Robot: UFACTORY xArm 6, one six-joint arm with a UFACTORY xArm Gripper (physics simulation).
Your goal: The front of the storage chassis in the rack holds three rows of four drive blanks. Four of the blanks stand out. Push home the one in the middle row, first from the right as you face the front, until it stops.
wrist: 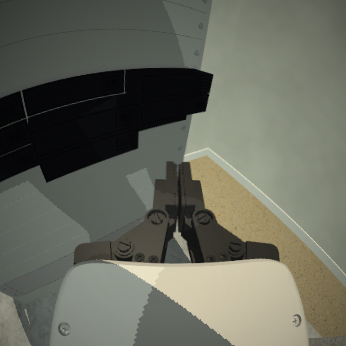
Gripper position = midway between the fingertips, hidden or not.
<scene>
In view: the gripper (176, 176) and a grey rack (102, 102).
</scene>
